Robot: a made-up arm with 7 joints. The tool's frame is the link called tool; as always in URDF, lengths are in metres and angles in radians. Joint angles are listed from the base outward.
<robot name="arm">
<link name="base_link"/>
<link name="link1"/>
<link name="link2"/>
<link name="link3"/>
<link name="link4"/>
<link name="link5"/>
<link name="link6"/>
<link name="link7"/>
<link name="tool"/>
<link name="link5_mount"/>
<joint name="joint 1" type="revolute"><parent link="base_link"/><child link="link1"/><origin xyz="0.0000 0.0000 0.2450"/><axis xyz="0 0 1"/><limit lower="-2.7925" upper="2.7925"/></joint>
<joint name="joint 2" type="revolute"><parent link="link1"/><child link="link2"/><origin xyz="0.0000 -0.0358 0.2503" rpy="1.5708 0.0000 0.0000"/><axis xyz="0 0 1"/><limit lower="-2.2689" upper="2.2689"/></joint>
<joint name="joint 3" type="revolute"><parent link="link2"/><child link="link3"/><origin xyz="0.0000 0.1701 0.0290" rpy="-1.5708 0.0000 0.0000"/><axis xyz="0 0 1"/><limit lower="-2.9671" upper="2.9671"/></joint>
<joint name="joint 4" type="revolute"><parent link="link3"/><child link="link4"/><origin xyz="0.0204 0.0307 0.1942" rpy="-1.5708 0.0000 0.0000"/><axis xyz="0 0 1"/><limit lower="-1.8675" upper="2.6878"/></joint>
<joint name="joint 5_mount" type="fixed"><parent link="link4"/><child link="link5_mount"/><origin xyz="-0.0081 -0.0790 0.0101"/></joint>
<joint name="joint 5" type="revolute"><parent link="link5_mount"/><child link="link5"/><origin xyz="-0.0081 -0.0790 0.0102" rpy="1.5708 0.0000 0.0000"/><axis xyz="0 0 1"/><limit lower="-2.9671" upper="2.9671"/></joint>
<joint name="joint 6" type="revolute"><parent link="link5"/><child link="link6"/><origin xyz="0.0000 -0.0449 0.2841" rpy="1.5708 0.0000 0.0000"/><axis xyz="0 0 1"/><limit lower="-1.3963" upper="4.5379"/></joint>
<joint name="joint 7" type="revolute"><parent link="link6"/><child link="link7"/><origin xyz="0.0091 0.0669 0.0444" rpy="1.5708 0.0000 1.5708"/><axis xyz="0 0 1"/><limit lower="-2.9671" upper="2.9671"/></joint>
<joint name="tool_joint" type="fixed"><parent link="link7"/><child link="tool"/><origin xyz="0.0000 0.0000 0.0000"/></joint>
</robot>
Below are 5 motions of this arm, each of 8 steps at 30 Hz.
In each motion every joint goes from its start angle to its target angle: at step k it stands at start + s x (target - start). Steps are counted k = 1, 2, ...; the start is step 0. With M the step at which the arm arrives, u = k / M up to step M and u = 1 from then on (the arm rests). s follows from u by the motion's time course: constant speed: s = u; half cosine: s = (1 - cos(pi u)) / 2; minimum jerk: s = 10 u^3 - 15 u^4 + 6 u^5.
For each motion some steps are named. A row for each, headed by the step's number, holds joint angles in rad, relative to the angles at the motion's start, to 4 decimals.
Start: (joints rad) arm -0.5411 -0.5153 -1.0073 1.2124 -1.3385 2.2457 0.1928
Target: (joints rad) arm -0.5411 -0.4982 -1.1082 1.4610 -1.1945 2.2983 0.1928
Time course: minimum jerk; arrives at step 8
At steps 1, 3, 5, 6, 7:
1: 0.0000 0.0003 -0.0016 0.0040 0.0023 0.0008 0.0000
3: 0.0000 0.0047 -0.0278 0.0684 0.0396 0.0145 0.0000
5: 0.0000 0.0124 -0.0731 0.1802 0.1044 0.0381 0.0000
6: 0.0000 0.0153 -0.0905 0.2229 0.1291 0.0472 0.0000
7: 0.0000 0.0168 -0.0993 0.2446 0.1417 0.0518 0.0000

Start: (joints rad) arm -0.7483 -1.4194 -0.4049 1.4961 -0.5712 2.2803 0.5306
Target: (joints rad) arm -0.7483 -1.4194 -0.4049 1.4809 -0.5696 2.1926 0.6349
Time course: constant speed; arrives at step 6
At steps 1, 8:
1: 0.0000 0.0000 0.0000 -0.0025 0.0003 -0.0146 0.0174
8: 0.0000 0.0000 0.0000 -0.0152 0.0016 -0.0877 0.1043

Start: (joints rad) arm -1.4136 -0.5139 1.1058 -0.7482 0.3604 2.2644 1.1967
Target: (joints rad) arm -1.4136 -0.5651 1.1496 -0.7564 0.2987 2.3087 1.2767
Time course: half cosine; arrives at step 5
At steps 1, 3, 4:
1: 0.0000 -0.0049 0.0042 -0.0008 -0.0059 0.0042 0.0076
3: 0.0000 -0.0335 0.0287 -0.0054 -0.0404 0.0290 0.0524
4: 0.0000 -0.0463 0.0396 -0.0074 -0.0558 0.0401 0.0724

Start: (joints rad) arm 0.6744 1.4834 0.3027 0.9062 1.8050 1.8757 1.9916
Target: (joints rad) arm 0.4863 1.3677 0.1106 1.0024 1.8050 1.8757 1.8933
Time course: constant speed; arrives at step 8
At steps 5, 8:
5: -0.1176 -0.0723 -0.1201 0.0601 0.0000 0.0000 -0.0614
8: -0.1881 -0.1157 -0.1921 0.0962 0.0000 0.0000 -0.0983

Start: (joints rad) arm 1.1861 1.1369 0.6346 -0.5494 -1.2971 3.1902 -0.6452
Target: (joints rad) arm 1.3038 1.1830 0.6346 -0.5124 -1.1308 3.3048 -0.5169
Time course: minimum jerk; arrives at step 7
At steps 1, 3, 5, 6, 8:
1: 0.0027 0.0011 0.0000 0.0009 0.0039 0.0027 0.0030
3: 0.0433 0.0170 0.0000 0.0136 0.0612 0.0422 0.0472
5: 0.1007 0.0394 0.0000 0.0316 0.1422 0.0980 0.1097
6: 0.1150 0.0450 0.0000 0.0361 0.1624 0.1119 0.1253
8: 0.1177 0.0461 0.0000 0.0370 0.1663 0.1146 0.1283

